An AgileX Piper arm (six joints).
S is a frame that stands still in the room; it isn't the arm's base.
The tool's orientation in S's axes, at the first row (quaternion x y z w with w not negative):
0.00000 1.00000 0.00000 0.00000
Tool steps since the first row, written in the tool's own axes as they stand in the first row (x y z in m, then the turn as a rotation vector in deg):
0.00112 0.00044 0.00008 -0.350 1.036 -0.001
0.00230 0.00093 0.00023 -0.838 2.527 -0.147
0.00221 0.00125 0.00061 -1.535 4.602 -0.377
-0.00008 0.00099 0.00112 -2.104 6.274 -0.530
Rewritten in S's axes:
-0.00112 0.00044 -0.00008 0.350 1.036 0.001
-0.00230 0.00093 -0.00023 0.838 2.527 0.147
-0.00221 0.00125 -0.00061 1.535 4.602 0.377
0.00008 0.00099 -0.00112 2.104 6.274 0.530

